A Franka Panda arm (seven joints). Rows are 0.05 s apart.
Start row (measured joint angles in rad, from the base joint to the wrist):
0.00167, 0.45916, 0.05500, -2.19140, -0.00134, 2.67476, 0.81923
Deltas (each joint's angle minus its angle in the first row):
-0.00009, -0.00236, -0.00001, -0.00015, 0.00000, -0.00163, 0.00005
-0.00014, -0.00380, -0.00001, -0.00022, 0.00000, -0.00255, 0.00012
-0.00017, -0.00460, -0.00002, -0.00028, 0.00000, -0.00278, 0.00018
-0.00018, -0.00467, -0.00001, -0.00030, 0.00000, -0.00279, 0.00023
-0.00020, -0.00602, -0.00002, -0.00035, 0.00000, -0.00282, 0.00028
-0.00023, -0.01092, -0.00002, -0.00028, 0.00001, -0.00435, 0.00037
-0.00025, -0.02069, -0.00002, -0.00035, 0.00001, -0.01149, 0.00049
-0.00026, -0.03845, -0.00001, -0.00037, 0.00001, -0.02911, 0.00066
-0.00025, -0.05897, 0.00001, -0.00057, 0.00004, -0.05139, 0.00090
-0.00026, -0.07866, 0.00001, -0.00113, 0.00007, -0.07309, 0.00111
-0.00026, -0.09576, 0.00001, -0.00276, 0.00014, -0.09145, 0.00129
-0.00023, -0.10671, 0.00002, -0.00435, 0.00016, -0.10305, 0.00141
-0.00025, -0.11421, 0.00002, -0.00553, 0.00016, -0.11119, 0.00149
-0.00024, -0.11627, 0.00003, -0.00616, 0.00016, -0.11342, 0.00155
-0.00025, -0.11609, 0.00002, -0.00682, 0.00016, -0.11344, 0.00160
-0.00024, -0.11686, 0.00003, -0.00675, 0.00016, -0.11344, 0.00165
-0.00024, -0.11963, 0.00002, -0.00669, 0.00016, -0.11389, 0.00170
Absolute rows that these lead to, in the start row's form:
0.00158, 0.45680, 0.05499, -2.19155, -0.00134, 2.67313, 0.81928
0.00153, 0.45536, 0.05499, -2.19162, -0.00134, 2.67221, 0.81935
0.00150, 0.45456, 0.05498, -2.19168, -0.00134, 2.67198, 0.81941
0.00149, 0.45449, 0.05499, -2.19170, -0.00134, 2.67197, 0.81946
0.00147, 0.45314, 0.05498, -2.19175, -0.00134, 2.67194, 0.81951
0.00144, 0.44824, 0.05498, -2.19168, -0.00133, 2.67041, 0.81960
0.00142, 0.43847, 0.05498, -2.19175, -0.00133, 2.66327, 0.81972
0.00141, 0.42071, 0.05499, -2.19177, -0.00133, 2.64565, 0.81989
0.00142, 0.40019, 0.05501, -2.19197, -0.00130, 2.62337, 0.82013
0.00141, 0.38050, 0.05501, -2.19253, -0.00127, 2.60167, 0.82034
0.00141, 0.36340, 0.05501, -2.19416, -0.00120, 2.58331, 0.82052
0.00144, 0.35245, 0.05502, -2.19575, -0.00118, 2.57171, 0.82064
0.00142, 0.34495, 0.05502, -2.19693, -0.00118, 2.56357, 0.82072
0.00143, 0.34289, 0.05503, -2.19756, -0.00118, 2.56134, 0.82078
0.00142, 0.34307, 0.05502, -2.19822, -0.00118, 2.56132, 0.82083
0.00143, 0.34230, 0.05503, -2.19815, -0.00118, 2.56132, 0.82088
0.00143, 0.33953, 0.05502, -2.19809, -0.00118, 2.56087, 0.82093

